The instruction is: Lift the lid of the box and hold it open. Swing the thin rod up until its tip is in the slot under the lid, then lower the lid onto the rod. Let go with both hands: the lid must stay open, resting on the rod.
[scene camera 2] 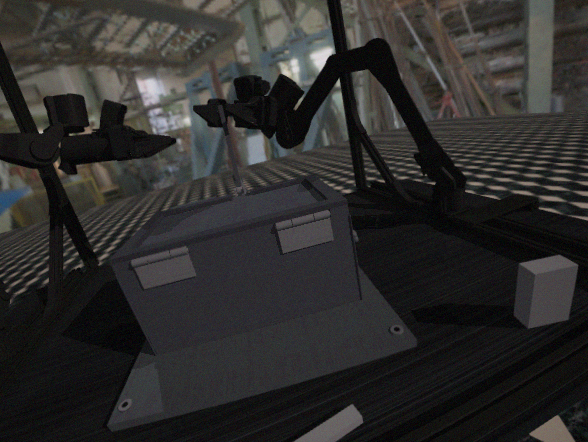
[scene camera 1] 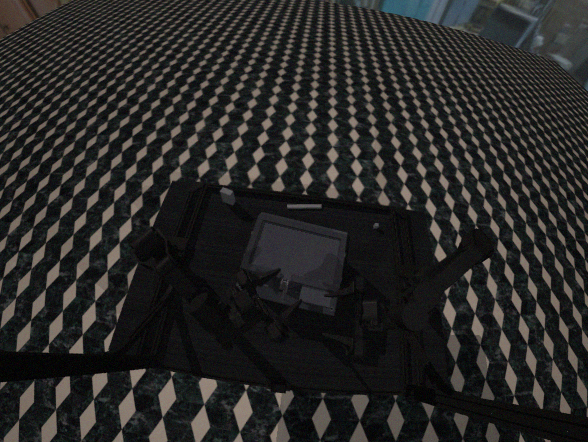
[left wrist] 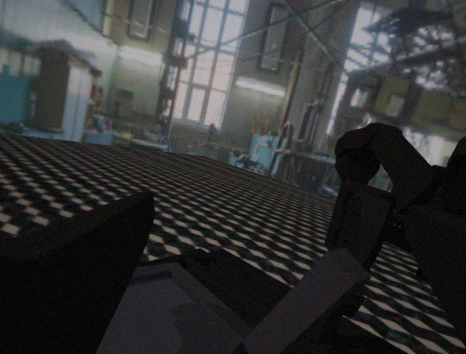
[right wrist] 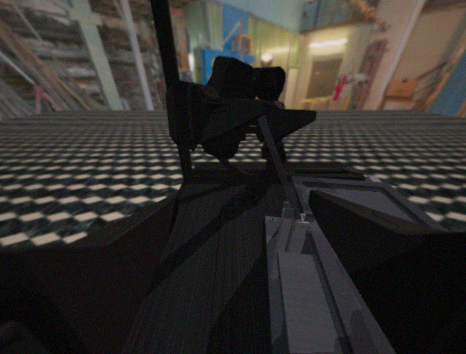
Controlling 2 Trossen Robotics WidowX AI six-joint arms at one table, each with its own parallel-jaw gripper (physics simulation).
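Frame: origin at the left arm's base, x up, y left, z back, level; centimetres.
Where they show: left gripper, fingertip midpoint: (scene camera 2: 208,107) (scene camera 1: 290,283) (left wrist: 278,210) (right wrist: 294,112); right gripper, fingertip midpoint: (scene camera 2: 173,139) (scene camera 1: 322,314) (left wrist: 444,320) (right wrist: 242,199); left arm's base, link origin: (scene camera 2: 449,209) (right wrist: 271,172); right arm's base, link origin: (scene camera 2: 5,355) (scene camera 1: 407,288) (left wrist: 318,334).
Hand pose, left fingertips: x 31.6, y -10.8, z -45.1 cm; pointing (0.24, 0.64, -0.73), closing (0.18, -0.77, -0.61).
Observation:
Each offset is from my left fingertips to the top centre of the thing. "spot": to the spot under its first point. Level surfaces: height alone.
The grey box (scene camera 2: 248,272) stands on its flat base plate @[spot: dx -32.3, dy +30.6, dz -2.1 cm] (scene camera 2: 270,351) in the middle of the dark table. Its lid @[dx -17.1, dy +15.1, dz -1.1 cm] (scene camera 2: 240,210) (scene camera 1: 301,252) lies shut, with two hinges facing scene camera 2. The thin rod (scene camera 2: 232,153) (right wrist: 276,165) stands nearly upright at the box's far side. My left gripper (scene camera 2: 212,115) (scene camera 1: 287,289) (left wrist: 278,210) is open, its fingers on either side of the rod's upper end, not closed on it. My right gripper (scene camera 2: 161,142) (right wrist: 242,199) is open and empty. It hangs level beside the box's end, pointing along the front flange.
A white strip @[dx -32.5, dy +43.5, dz -3.2 cm] (scene camera 2: 332,425) (scene camera 1: 304,206) lies on the dark table top @[dx -33.5 cm] (scene camera 1: 204,245) behind the box. A small light block @[dx -25.9, dy +41.7, dz +29.8 cm] (scene camera 1: 227,196) sits at a back corner. A black stand pole (scene camera 2: 342,88) rises behind the left arm.

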